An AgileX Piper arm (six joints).
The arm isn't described. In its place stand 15 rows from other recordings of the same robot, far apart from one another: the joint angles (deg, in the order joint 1, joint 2, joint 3, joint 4, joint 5, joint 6), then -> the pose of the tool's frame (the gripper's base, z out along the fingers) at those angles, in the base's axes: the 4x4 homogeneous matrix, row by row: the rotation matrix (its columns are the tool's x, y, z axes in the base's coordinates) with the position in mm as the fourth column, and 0 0 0 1 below.
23.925 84.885 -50.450 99.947 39.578 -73.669 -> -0.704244, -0.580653, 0.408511, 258.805; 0.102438, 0.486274, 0.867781, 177.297; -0.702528, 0.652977, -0.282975, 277.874; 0, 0, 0, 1
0.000 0.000 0.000 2.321 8.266 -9.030 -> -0.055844, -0.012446, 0.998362, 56.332; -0.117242, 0.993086, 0.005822, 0.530; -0.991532, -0.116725, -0.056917, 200.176; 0, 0, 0, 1
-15.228 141.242 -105.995 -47.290 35.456 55.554 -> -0.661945, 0.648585, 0.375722, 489.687; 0.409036, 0.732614, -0.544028, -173.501; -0.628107, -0.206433, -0.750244, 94.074; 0, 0, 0, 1
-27.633 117.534 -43.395 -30.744 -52.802 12.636 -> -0.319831, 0.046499, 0.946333, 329.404; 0.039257, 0.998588, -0.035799, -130.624; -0.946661, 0.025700, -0.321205, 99.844; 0, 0, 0, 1
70.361 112.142 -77.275 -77.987 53.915 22.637 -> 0.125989, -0.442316, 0.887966, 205.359; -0.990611, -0.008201, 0.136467, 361.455; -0.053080, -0.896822, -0.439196, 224.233; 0, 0, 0, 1
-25.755 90.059 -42.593 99.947 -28.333 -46.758 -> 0.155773, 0.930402, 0.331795, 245.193; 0.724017, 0.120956, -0.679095, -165.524; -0.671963, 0.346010, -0.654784, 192.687; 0, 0, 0, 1
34.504 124.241 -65.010 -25.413 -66.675 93.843 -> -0.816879, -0.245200, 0.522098, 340.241; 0.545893, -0.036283, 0.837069, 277.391; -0.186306, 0.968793, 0.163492, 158.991; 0, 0, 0, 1
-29.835 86.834 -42.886 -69.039 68.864 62.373 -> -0.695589, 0.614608, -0.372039, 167.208; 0.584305, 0.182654, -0.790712, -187.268; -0.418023, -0.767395, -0.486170, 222.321; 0, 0, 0, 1
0.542 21.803 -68.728 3.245 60.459 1.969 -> -0.151105, -0.048837, 0.987311, -20.665; 0.060770, 0.996431, 0.058589, 4.286; -0.986648, 0.068852, -0.147598, 461.252; 0, 0, 0, 1
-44.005 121.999 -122.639 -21.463 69.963 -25.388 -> -0.954151, 0.291453, 0.068206, 315.334; 0.209369, 0.812685, -0.543791, -348.058; -0.213919, -0.504578, -0.836445, 312.419; 0, 0, 0, 1
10.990 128.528 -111.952 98.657 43.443 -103.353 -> -0.038103, -0.807208, 0.589036, 501.413; -0.027084, 0.590082, 0.806889, 160.391; -0.998907, 0.014792, -0.044346, 287.038; 0, 0, 0, 1
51.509 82.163 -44.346 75.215 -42.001 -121.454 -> 0.036365, -0.301744, 0.952695, 225.107; -0.906454, 0.391405, 0.158569, 188.494; -0.420737, -0.869340, -0.259284, 267.001; 0, 0, 0, 1
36.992 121.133 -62.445 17.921 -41.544 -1.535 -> -0.273143, -0.381912, 0.882914, 356.108; 0.050555, 0.910848, 0.409635, 245.019; -0.960644, 0.156525, -0.229484, 134.831; 0, 0, 0, 1
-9.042 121.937 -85.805 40.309 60.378 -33.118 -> -0.980534, -0.102141, 0.167691, 418.341; 0.005333, 0.839876, 0.542752, -14.754; -0.196277, 0.533081, -0.822982, 156.499; 0, 0, 0, 1
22.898 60.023 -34.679 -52.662 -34.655 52.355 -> -0.030723, -0.763525, 0.645047, 183.149; 0.074727, 0.641791, 0.763230, 122.018; -0.996731, 0.071651, 0.037338, 323.739; 0, 0, 0, 1
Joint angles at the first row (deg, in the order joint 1, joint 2, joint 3, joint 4, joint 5, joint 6):
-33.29, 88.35, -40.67, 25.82, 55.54, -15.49
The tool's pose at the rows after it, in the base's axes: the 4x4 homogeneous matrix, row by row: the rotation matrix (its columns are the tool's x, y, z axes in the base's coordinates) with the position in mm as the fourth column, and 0 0 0 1 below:
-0.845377, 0.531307, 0.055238, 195.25; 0.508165, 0.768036, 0.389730, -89.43; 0.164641, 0.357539, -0.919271, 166.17; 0, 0, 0, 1
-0.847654, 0.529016, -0.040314, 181.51; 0.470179, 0.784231, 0.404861, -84.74; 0.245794, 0.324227, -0.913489, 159.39; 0, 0, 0, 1
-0.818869, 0.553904, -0.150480, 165.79; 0.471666, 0.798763, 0.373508, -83.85; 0.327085, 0.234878, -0.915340, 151.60; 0, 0, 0, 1
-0.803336, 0.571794, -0.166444, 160.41; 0.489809, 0.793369, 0.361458, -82.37; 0.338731, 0.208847, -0.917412, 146.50; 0, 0, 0, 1
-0.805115, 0.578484, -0.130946, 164.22; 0.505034, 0.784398, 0.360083, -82.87; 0.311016, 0.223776, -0.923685, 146.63; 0, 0, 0, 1
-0.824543, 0.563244, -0.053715, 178.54; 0.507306, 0.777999, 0.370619, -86.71; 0.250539, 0.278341, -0.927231, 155.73; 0, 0, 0, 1
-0.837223, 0.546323, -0.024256, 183.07; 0.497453, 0.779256, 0.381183, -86.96; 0.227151, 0.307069, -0.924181, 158.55; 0, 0, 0, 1
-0.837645, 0.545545, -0.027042, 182.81; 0.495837, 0.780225, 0.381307, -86.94; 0.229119, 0.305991, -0.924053, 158.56; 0, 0, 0, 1
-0.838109, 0.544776, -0.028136, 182.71; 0.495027, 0.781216, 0.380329, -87.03; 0.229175, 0.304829, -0.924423, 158.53; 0, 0, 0, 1
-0.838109, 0.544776, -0.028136, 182.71; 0.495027, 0.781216, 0.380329, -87.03; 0.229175, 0.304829, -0.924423, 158.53; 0, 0, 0, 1
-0.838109, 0.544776, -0.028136, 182.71; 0.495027, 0.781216, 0.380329, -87.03; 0.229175, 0.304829, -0.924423, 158.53; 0, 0, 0, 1
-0.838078, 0.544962, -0.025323, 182.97; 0.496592, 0.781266, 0.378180, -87.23; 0.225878, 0.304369, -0.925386, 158.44; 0, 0, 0, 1
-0.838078, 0.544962, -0.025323, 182.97; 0.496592, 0.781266, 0.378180, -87.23; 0.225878, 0.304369, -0.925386, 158.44; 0, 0, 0, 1
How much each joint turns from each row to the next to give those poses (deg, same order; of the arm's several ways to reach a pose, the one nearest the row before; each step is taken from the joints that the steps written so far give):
0.00, 0.00, 0.79, -1.35, 3.74, 0.00
0.00, 0.00, 2.16, -3.42, 2.42, 0.78
0.00, 0.00, 2.33, -6.08, 1.02, 4.47
0.00, 0.00, 1.54, -1.08, -1.31, 1.65
0.00, 0.00, -0.22, 1.45, -1.40, -0.38
0.00, 0.00, -2.93, 3.54, 0.01, -2.43
0.00, 0.00, -0.76, 1.76, 0.00, -1.89
0.00, 0.00, 0.00, -0.13, 0.12, 0.02
0.00, 0.00, 0.00, -0.10, 0.00, 0.00
0.00, 0.00, 0.00, 0.00, 0.00, 0.00
0.00, 0.00, 0.00, 0.00, 0.00, 0.00
0.00, 0.00, 0.00, 0.03, -0.21, 0.00
0.00, 0.00, 0.00, 0.00, 0.00, 0.00

